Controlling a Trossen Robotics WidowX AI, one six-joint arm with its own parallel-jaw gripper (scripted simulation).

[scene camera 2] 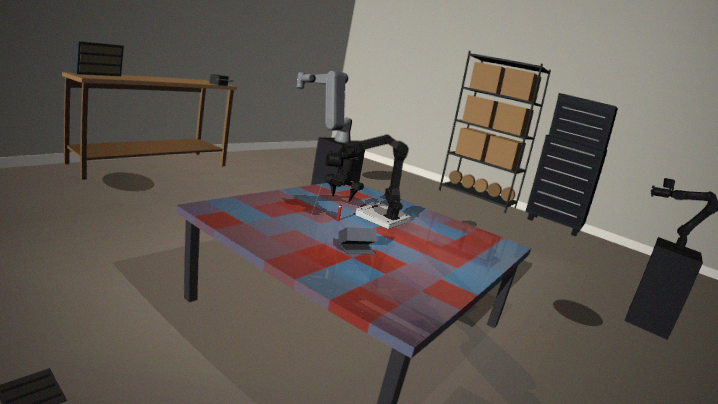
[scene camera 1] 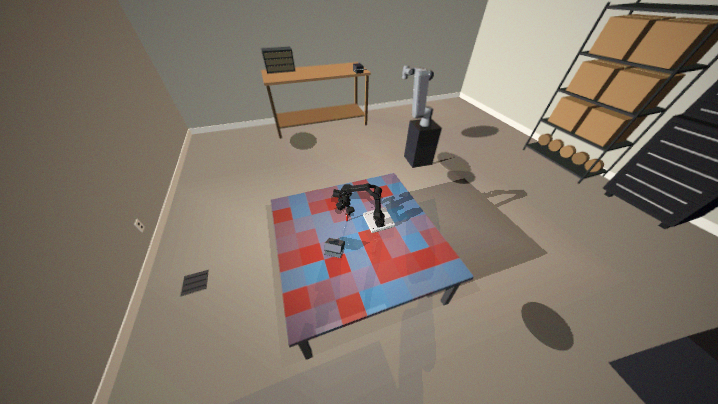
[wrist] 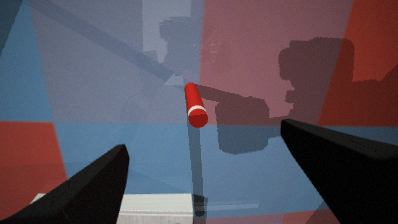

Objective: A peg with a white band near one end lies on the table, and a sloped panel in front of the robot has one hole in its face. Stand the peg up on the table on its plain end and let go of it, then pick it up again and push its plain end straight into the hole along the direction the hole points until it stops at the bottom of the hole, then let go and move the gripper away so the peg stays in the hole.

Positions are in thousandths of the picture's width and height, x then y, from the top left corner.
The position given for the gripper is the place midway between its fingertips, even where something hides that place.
Note:
The gripper (wrist: 516,618) is open, holding nothing. Also in view: a red peg (wrist: 496,516).

